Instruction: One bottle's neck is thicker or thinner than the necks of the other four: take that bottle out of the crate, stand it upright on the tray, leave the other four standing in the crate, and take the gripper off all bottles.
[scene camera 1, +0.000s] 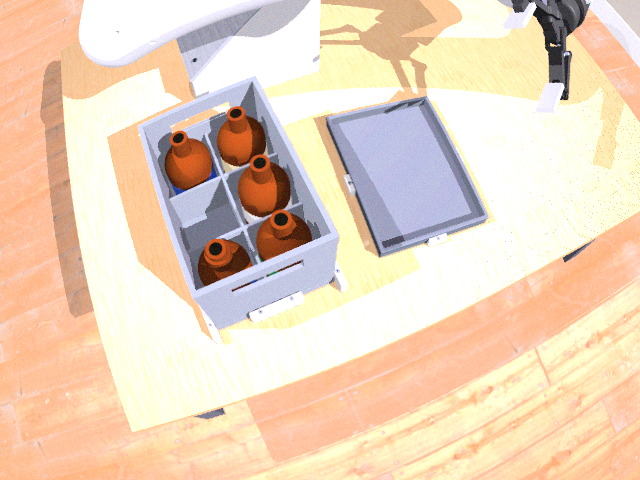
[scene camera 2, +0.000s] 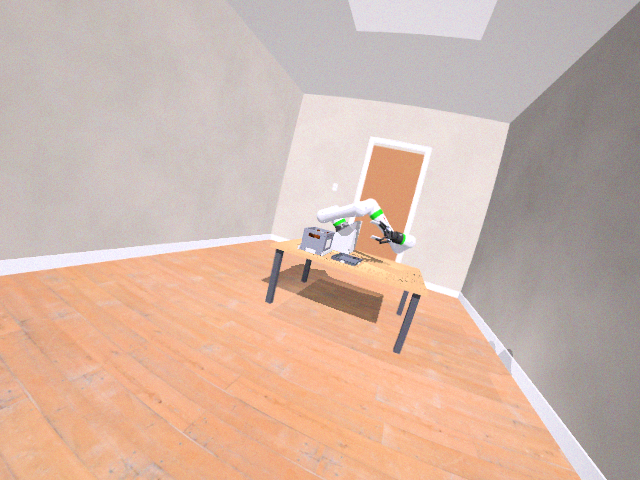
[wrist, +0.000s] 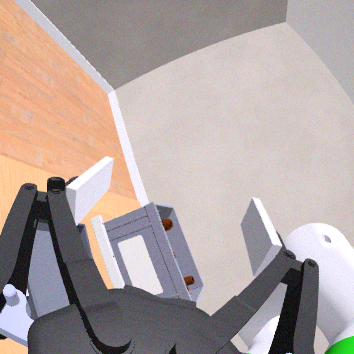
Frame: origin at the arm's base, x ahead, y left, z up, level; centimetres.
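Where they show: gripper, fingertip midpoint: (scene camera 1: 530, 69) (scene camera 2: 371, 228) (wrist: 178, 192); arm's base, link origin: (scene camera 2: 343, 229).
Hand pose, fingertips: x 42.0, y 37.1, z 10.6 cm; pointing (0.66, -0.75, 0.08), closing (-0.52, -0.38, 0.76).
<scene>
Each offset is from my fingertips to the centre of the thing. "pt": to the spot under its first point. Level surfaces: height alone.
The grey crate @[dx -0.1, dy -40.8, dz -20.7 cm] (scene camera 1: 310, 273) (scene camera 2: 311, 244) (wrist: 159, 237) holds five upright brown bottles. In scene camera 1 they are the back left bottle @[dx -8.3, dy -46.5, dz -20.9 cm] (scene camera 1: 188, 165), back right bottle @[dx -9.9, dy -37.9, dz -20.9 cm] (scene camera 1: 240, 140), middle right bottle @[dx -0.9, dy -36.1, dz -20.9 cm] (scene camera 1: 263, 190), front right bottle @[dx +7.5, dy -35.2, dz -20.9 cm] (scene camera 1: 283, 238) and front left bottle @[dx +9.2, dy -43.7, dz -20.9 cm] (scene camera 1: 222, 266). The middle left compartment is empty. I cannot clearly tell which neck differs. The grey tray @[pt dx -2.8, dy -11.8, dz -29.0 cm] (scene camera 1: 413, 170) (scene camera 2: 347, 258) (wrist: 49, 272) is empty, right of the crate. My gripper (scene camera 1: 534, 57) (scene camera 2: 376, 231) (wrist: 178, 192) is open and empty, above the table beyond the tray's back right, away from all bottles.
The wooden table @[dz -29.5 cm] (scene camera 1: 361, 310) (scene camera 2: 385, 271) carries white brackets @[pt dx +14.2, dy -38.3, dz -26.5 cm] (scene camera 1: 276, 306) beside the crate and tray. The white arm (scene camera 1: 206, 20) (scene camera 2: 343, 211) (wrist: 320, 280) passes behind the crate, near its back edge in scene camera 1. The crate's walls and dividers surround the bottles.
</scene>
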